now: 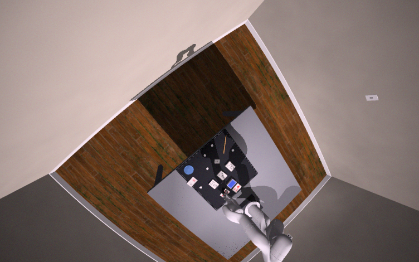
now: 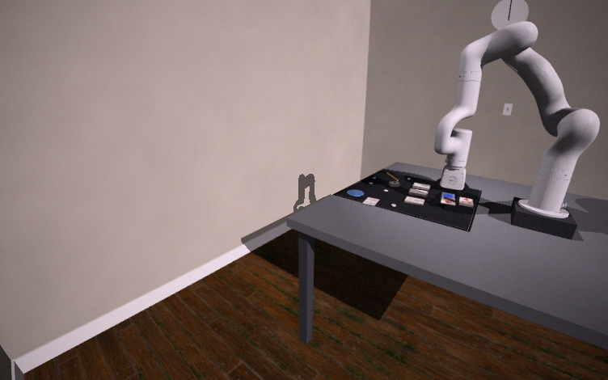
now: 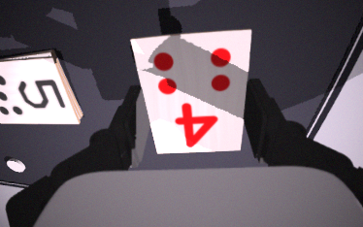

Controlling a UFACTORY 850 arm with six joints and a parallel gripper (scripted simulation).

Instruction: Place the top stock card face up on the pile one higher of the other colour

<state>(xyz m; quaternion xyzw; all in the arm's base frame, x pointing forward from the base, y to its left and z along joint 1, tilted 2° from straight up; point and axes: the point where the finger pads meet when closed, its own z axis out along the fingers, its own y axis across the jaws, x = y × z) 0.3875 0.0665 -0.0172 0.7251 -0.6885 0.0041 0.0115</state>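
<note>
The red 4 card lies 1 cm below my hand. The rest, counted from my hand: red 4 (8 cm behind, 12 cm to the right, 4 cm below); black 5 (15 cm ahead, 1 cm to the left, 4 cm below); black 2 (16 cm ahead, 11 cm to the right, 4 cm below).
</note>
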